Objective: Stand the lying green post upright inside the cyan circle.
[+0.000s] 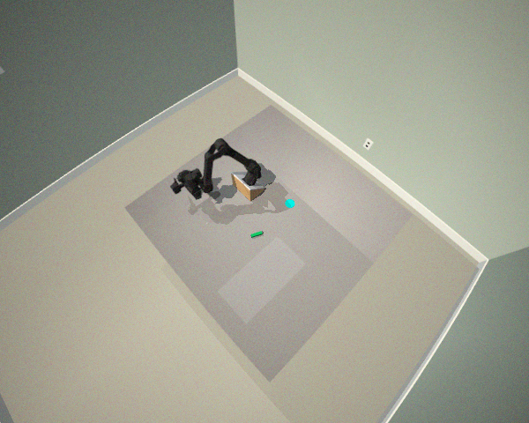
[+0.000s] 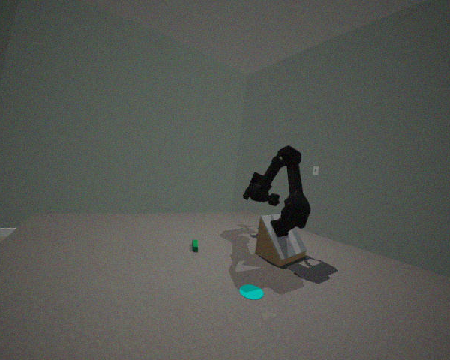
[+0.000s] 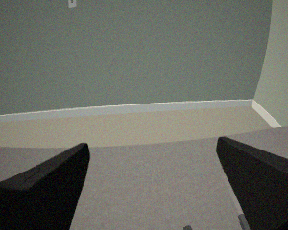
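The green post lies 55 cm ahead of my gripper tip, 10 cm to the left of it and 14 cm below it. Also, from my gripper tip: cyan circle (54 cm ahead, 39 cm to the left, 15 cm below).
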